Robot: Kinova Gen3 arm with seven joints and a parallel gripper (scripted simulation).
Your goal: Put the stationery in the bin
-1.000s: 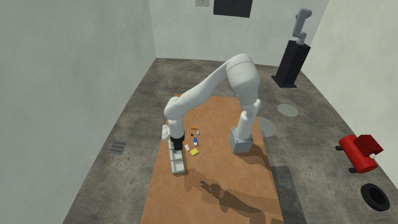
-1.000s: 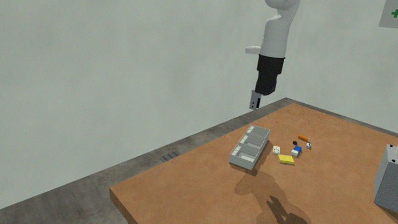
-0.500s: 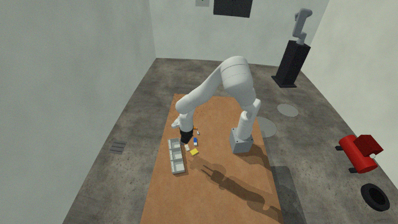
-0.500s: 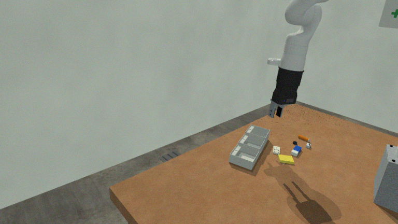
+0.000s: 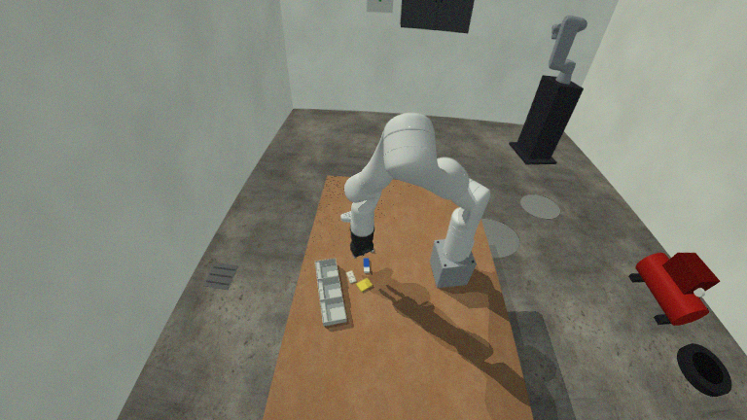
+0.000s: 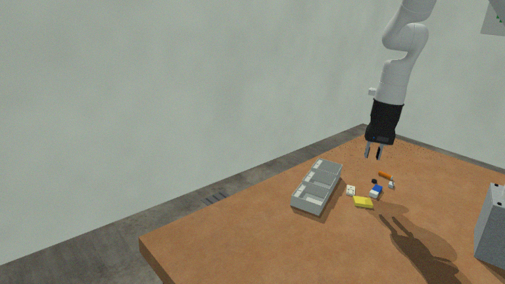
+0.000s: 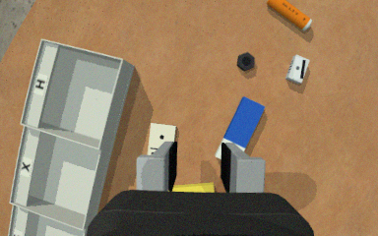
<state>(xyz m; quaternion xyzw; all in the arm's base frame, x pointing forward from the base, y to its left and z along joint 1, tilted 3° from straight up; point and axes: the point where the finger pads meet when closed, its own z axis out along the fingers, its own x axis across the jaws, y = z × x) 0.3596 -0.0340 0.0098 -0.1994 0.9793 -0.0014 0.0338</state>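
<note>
Right now the white sharpener is 130 mm below my hand, 110 mm to the right of it and 60 mm behind it. The rest, counted from my hand: sticky notes 130 mm below, 60 mm to the left, 20 mm behind; white domino 130 mm below, 30 mm to the left, 30 mm ahead; eraser 130 mm below, 30 mm behind, 20 mm to the right.
</note>
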